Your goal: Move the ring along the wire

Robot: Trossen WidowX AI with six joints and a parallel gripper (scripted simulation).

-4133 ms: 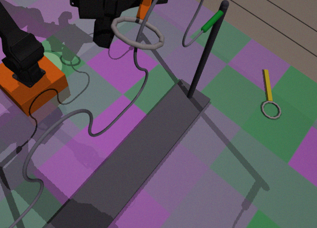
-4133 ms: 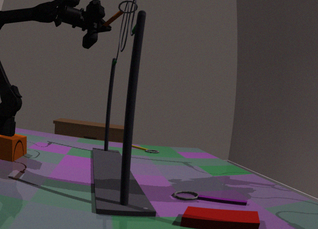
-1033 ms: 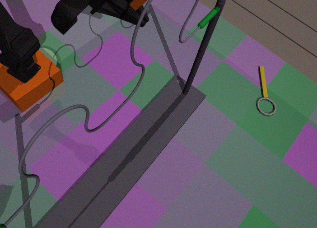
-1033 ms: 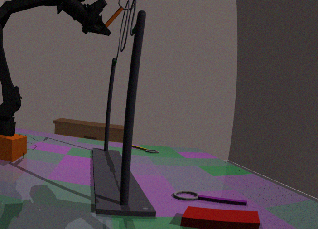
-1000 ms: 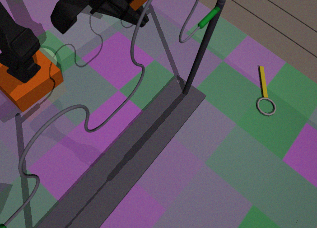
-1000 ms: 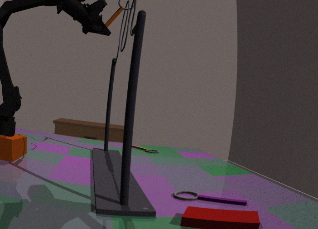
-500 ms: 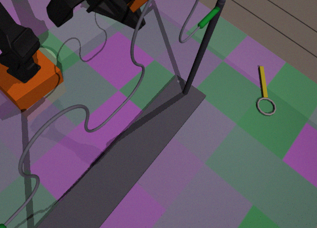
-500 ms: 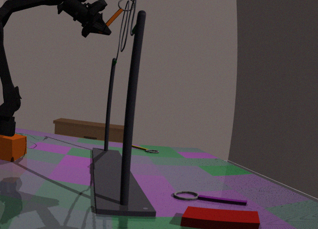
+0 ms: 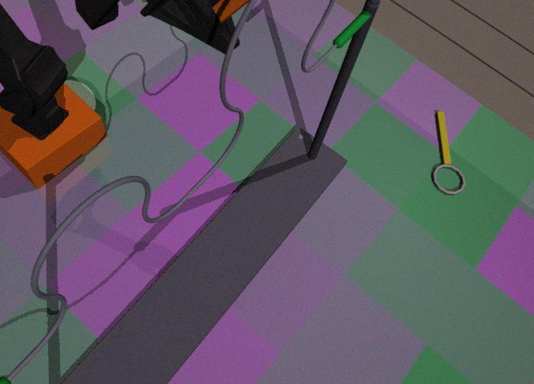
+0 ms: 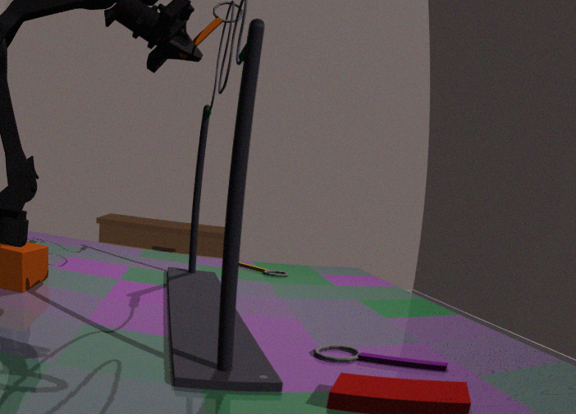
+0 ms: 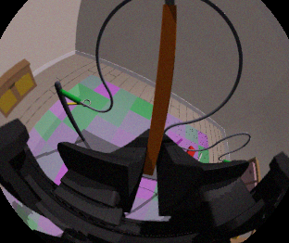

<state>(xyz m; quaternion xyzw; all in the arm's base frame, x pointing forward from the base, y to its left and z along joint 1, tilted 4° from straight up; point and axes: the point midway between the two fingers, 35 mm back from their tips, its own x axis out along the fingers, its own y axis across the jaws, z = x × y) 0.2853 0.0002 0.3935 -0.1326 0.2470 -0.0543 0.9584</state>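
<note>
The orange-handled ring is 80 mm above my gripper tip, 30 mm to the left of it and 20 mm ahead of it. The rest, counted from my gripper tip: red block: 490 mm to the right, 420 mm below, 130 mm ahead; purple-handled ring: 420 mm below, 350 mm to the right, 180 mm ahead; yellow-handled ring: 420 mm below, 350 mm to the left, 290 mm ahead.
</note>
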